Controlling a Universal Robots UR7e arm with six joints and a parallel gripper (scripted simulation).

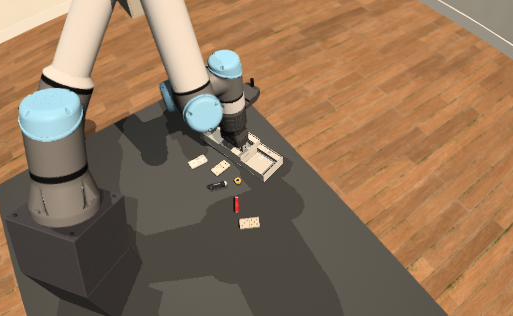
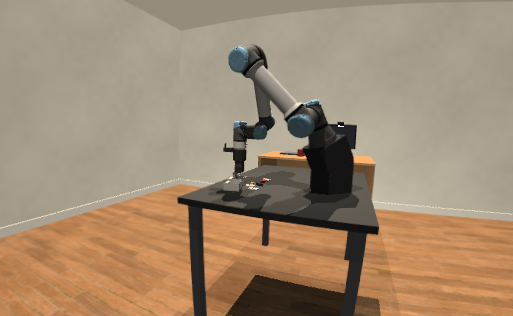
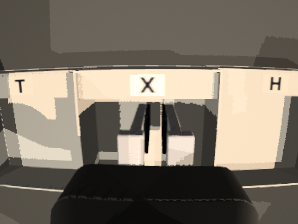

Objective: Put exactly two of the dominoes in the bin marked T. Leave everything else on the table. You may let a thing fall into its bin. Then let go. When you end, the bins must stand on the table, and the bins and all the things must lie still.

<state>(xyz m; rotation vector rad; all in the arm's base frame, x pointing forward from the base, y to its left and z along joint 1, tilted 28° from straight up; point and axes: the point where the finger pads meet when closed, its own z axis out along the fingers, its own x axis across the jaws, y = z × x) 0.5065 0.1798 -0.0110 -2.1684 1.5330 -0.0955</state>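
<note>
The yellow nut lies 9 cm to the right of my hand, 6 cm behind it and 3 cm below it. Round my hand: black cylinder 11 cm behind, 8 cm to the right, 3 cm below; then red cylinder 16 cm to the right, 9 cm behind, 3 cm below.
</note>
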